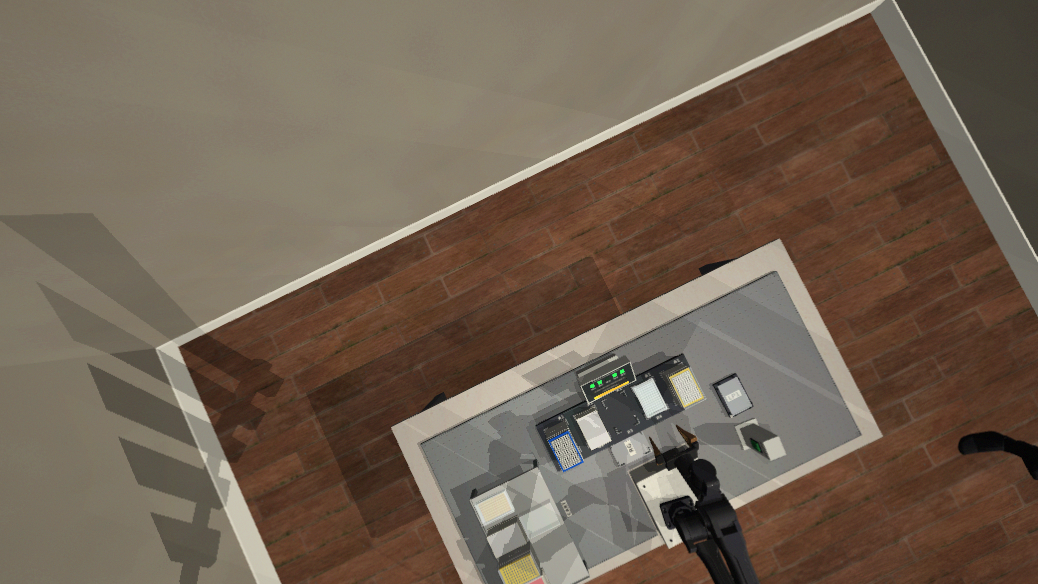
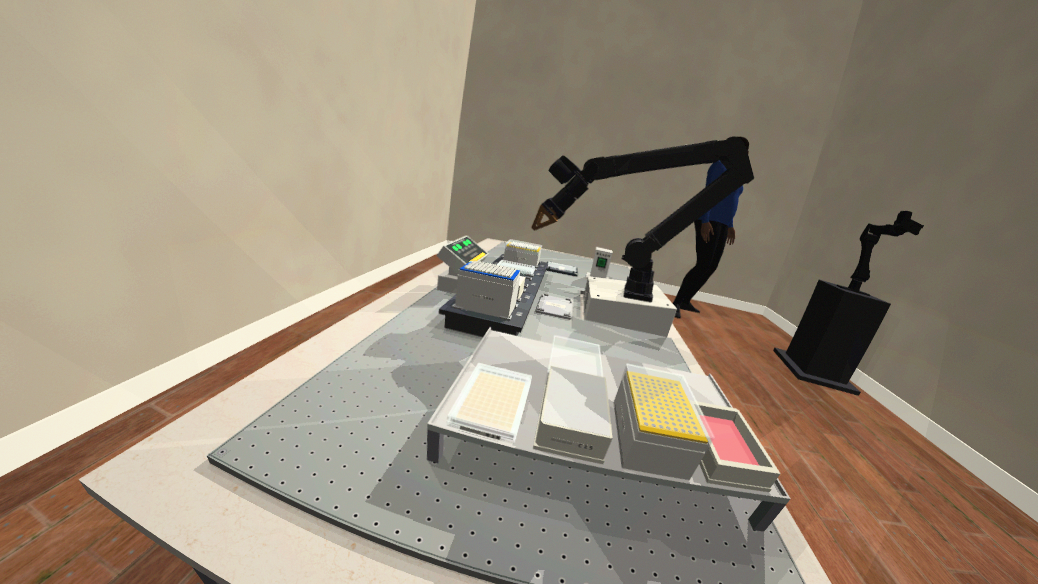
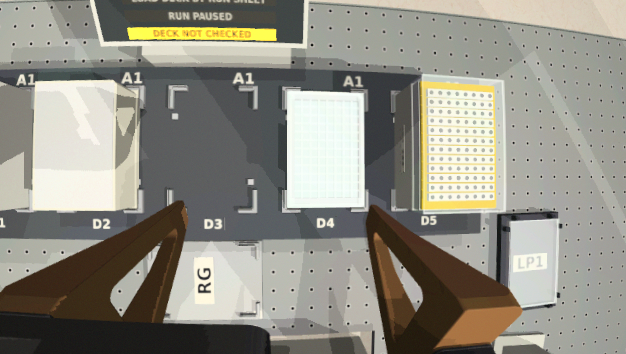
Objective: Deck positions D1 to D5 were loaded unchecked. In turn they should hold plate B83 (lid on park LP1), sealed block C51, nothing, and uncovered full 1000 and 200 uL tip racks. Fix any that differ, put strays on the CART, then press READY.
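My gripper is open and empty above the deck's front edge near D3 and D4. A blue-rimmed tip rack stands at D1, a pale block at D2. D3 is bare. A white plate lies at D4. At D5 a yellow tip rack has a clear cover. Park LP1 seems to hold a clear lid. The cart bears a lidded-looking plate, a block and a yellow rack.
A pink-filled trough and a clear lid are also on the cart. The display behind the deck reads DECK NOT CHECKED. The RG pad lies before D3. A green-buttoned box stands right of the arm base.
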